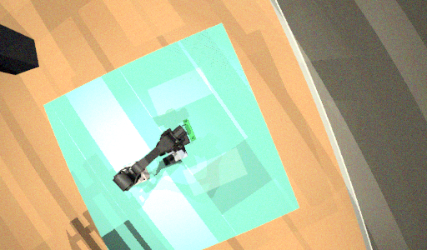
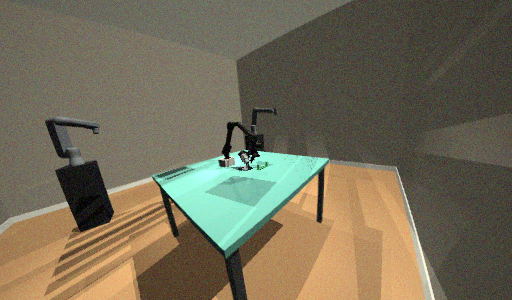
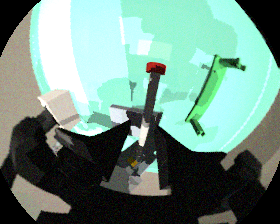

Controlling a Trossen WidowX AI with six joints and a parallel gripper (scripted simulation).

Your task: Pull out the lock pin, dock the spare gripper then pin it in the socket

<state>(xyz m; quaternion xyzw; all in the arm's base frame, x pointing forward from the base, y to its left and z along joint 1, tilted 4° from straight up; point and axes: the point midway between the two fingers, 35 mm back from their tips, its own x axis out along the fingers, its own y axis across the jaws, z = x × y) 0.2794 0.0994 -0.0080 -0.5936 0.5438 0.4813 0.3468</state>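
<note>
Now: gripper tip 40 mm to the left of the grey mount. Also, from my gripper tip: spare gripper: 20 mm behind, 50 mm to the right, 70 mm above; then green bar: 100 mm ahead, 80 mm to the left, 30 mm below.
</note>
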